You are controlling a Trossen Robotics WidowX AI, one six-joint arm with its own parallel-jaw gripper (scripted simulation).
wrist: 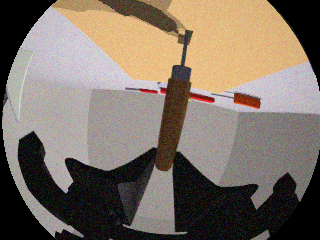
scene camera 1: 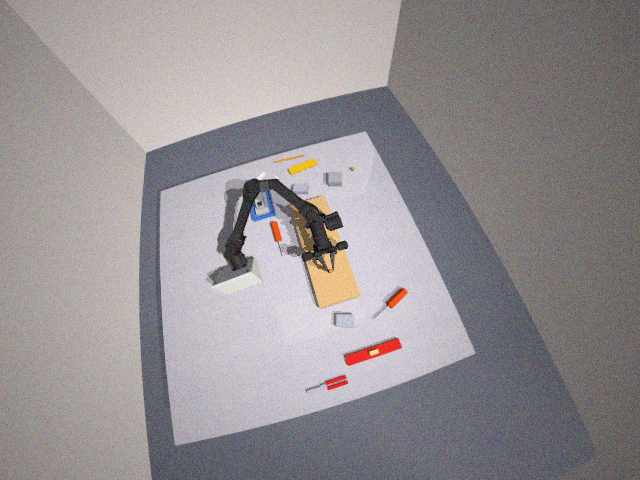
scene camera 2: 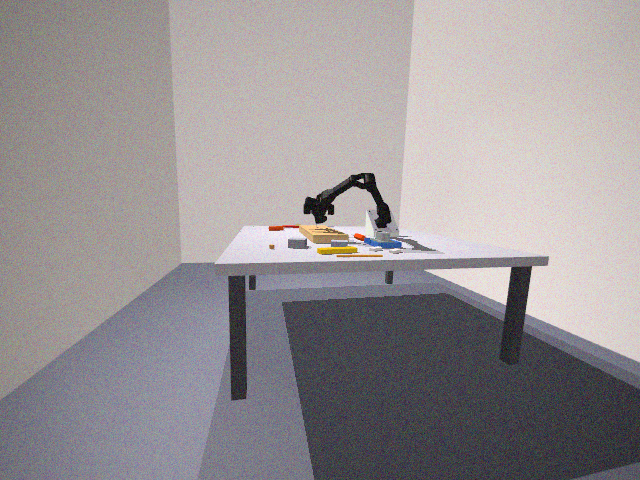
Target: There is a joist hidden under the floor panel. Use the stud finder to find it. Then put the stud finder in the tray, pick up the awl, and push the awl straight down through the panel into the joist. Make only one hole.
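There is my gripper, which I can see in the wrist view too. I also see an awl.
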